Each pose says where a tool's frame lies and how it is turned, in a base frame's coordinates. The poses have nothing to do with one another.
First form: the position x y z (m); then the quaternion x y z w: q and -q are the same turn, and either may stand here.
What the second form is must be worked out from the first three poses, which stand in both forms.
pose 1, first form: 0.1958 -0.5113 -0.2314 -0.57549 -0.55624 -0.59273 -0.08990
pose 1, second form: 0.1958 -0.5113 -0.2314 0.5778 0.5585 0.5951 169.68
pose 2, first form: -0.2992 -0.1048 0.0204 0.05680 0.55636 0.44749 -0.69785
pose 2, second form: -0.2992 -0.1048 0.0204 -0.0793 -0.7768 -0.6248 91.49
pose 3, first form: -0.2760 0.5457 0.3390 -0.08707 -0.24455 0.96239 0.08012
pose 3, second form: -0.2760 0.5457 0.3390 -0.0874 -0.2453 0.9655 170.81
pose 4, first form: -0.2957 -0.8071 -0.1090 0.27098 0.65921 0.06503 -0.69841
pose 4, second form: -0.2957 -0.8071 -0.1090 -0.3786 -0.9211 -0.0909 91.40
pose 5, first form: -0.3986 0.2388 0.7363 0.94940 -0.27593 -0.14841 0.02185
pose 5, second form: -0.3986 0.2388 0.7363 0.9496 -0.2760 -0.1484 177.50
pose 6, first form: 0.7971 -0.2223 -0.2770 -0.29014 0.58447 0.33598 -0.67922
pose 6, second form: 0.7971 -0.2223 -0.2770 0.3953 -0.7963 -0.4578 94.44
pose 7, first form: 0.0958 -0.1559 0.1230 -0.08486 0.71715 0.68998 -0.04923
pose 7, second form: 0.0958 -0.1559 0.1230 0.0850 -0.7180 -0.6908 174.36
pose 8, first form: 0.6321 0.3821 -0.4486 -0.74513 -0.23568 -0.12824 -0.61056
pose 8, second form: 0.6321 0.3821 -0.4486 0.9409 0.2976 0.1619 104.74
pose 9, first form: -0.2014 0.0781 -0.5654 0.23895 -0.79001 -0.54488 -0.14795
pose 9, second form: -0.2014 0.0781 -0.5654 -0.2416 0.7988 0.5509 162.98
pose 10, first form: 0.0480 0.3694 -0.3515 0.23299 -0.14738 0.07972 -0.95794
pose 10, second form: 0.0480 0.3694 -0.3515 -0.8119 0.5135 -0.2778 33.35
